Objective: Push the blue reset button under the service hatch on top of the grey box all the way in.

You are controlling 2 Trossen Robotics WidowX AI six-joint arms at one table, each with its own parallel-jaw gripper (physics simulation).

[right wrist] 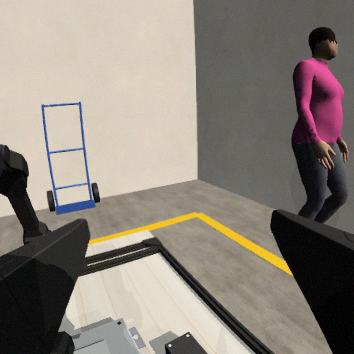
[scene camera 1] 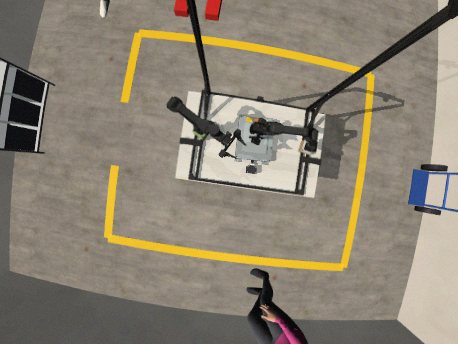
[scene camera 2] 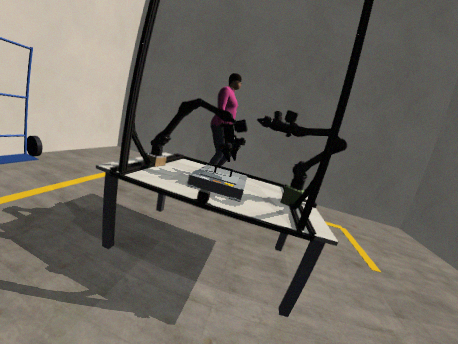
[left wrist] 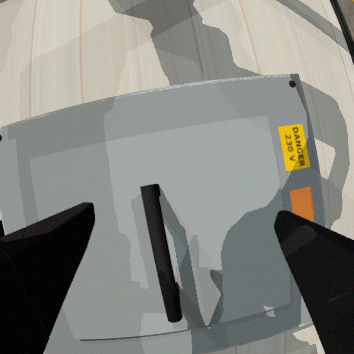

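The grey box (scene camera 1: 257, 154) (scene camera 2: 216, 188) (left wrist: 65, 119) (right wrist: 102, 336) lies on the white table. Its service hatch (left wrist: 200, 150) is the paler panel on top. It lies shut, with a black bar handle (scene camera 2: 223, 171) (left wrist: 160, 255) standing up from it. The blue reset button does not show; the area under the hatch is hidden. My left gripper (scene camera 2: 233, 153) (left wrist: 187, 216) is open and empty above the hatch, pointing down, with the handle between its spread fingers in the left wrist view but apart from them. My right gripper (scene camera 2: 260, 120) (right wrist: 180, 224) is open and empty, raised near the box's side.
A yellow danger label (left wrist: 294, 147) and an orange label (left wrist: 302, 202) are on the box's edge. A small black block (scene camera 1: 251, 169) (right wrist: 186, 345) stands beside the box. Black rails (right wrist: 210, 302) edge the table. A person (scene camera 2: 228, 102) (right wrist: 320, 105) stands beyond it.
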